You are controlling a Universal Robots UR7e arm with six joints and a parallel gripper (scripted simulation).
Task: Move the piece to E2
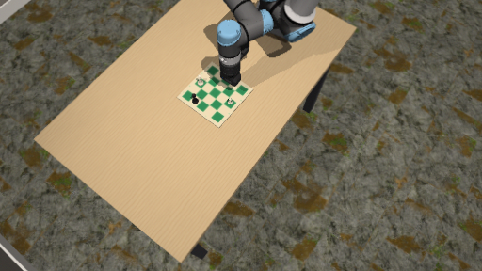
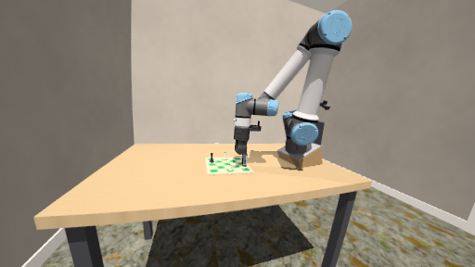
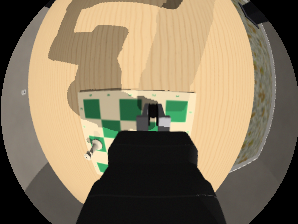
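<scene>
Right now my hand is 80 mm short of the small pale piece, 40 mm to the right of it and 20 mm above it. Also, from my hand: chessboard: 80 mm ahead, 30 mm to the right, 30 mm below; small black piece: 10 mm below.
</scene>
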